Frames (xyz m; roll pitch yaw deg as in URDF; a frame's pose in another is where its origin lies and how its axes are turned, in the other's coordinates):
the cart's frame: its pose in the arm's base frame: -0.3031 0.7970 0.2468 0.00 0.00 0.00
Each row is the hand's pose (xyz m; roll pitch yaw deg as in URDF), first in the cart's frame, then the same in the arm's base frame.
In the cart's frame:
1: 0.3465 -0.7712 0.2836 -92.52 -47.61 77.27
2: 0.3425 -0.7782 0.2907 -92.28 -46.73 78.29
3: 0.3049 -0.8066 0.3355 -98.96 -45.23 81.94
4: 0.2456 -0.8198 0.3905 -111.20 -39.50 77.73
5: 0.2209 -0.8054 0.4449 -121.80 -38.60 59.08
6: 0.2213 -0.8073 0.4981 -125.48 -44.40 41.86
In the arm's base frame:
1: 0.0434 0.0258 0.5304 -92.52 -47.61 77.27
2: 0.0394 0.0188 0.5375 -92.28 -46.73 78.29
3: 0.0018 -0.0096 0.5823 -98.96 -45.23 81.94
4: -0.0575 -0.0228 0.6373 -111.20 -39.50 77.73
5: -0.0822 -0.0084 0.6917 -121.80 -38.60 59.08
6: -0.0818 -0.0103 0.7449 -125.48 -44.40 41.86

